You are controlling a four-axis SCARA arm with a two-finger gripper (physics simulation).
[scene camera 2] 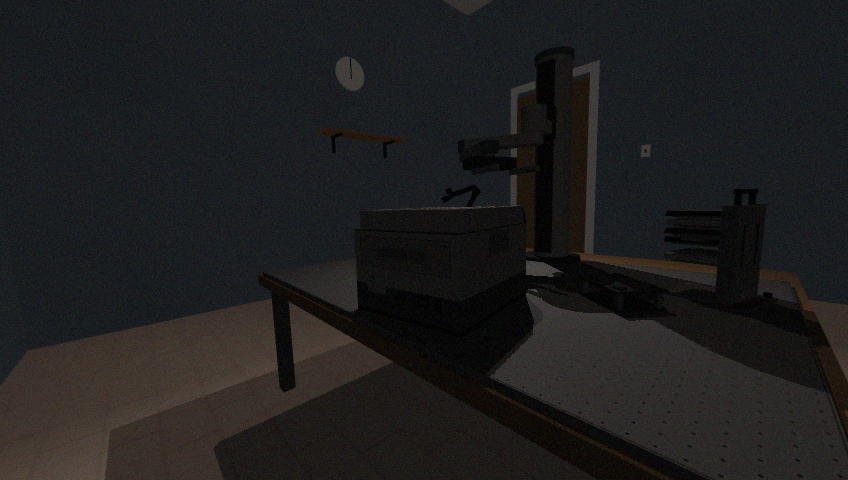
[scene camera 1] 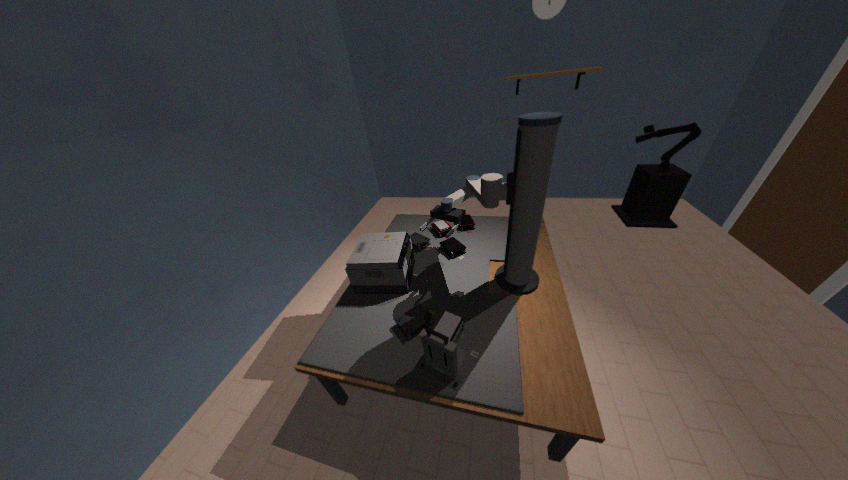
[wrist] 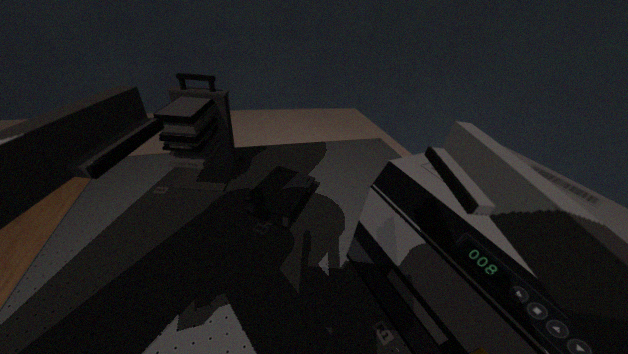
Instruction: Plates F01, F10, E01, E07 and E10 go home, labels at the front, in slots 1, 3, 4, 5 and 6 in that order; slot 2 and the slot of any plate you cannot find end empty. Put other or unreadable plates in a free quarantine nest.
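Places are measured from the arm's base along level axes (x ahead, y left, z up), in metres.
Pixels of known places: gripper, fingertip midpoint: [scene camera 2: 518,167] [scene camera 1: 433,232] [wrist: 298,121]; arm's base, origin of the base link: [scene camera 2: 550,258] [scene camera 1: 516,278].
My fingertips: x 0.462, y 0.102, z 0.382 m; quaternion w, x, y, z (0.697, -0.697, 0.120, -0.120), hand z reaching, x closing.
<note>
Ahead of a thing's pixels: the offset from my fingertips to its top centre. "spot": to the spot under its first point.
My gripper [scene camera 1: 440,226] [scene camera 2: 505,170] [wrist: 298,121] is open and empty, with its fingers wide apart at the left and right of the wrist view. It is above the far part of the table. The slotted rack [scene camera 1: 441,356] [scene camera 2: 740,255] [wrist: 225,120] stands at the near end in scene camera 1, holding several stacked plates {dx -0.143, dy +0.446, dz -0.147 m} [scene camera 1: 449,325] {dx -0.143, dy +0.446, dz -0.170 m} [scene camera 2: 693,221] [wrist: 186,107]; their labels are unreadable. A pale plate {dx +0.087, dy -0.569, dz -0.305 m} [scene camera 1: 440,224] lies in a red-edged nest below my gripper. Black nests {spot: dx -0.041, dy -0.306, dz -0.319 m} [scene camera 1: 452,246] {spot: dx +0.223, dy -0.356, dz -0.319 m} [scene camera 1: 418,240] and another red-edged nest {dx -0.091, dy -0.672, dz -0.313 m} [scene camera 1: 466,222] are nearby. Which are quarantine nests cannot be told.
A boxy grey instrument {dx +0.354, dy -0.007, dz -0.121 m} [scene camera 1: 377,261] [scene camera 2: 404,255] [wrist: 425,250] stands on the table, its display showing 008. A low dark stand [scene camera 1: 410,321] [scene camera 2: 630,291] [wrist: 280,190] is near the rack, in deep shadow. The arm's column [scene camera 1: 531,196] [scene camera 2: 554,160] rises at the table's side.
</note>
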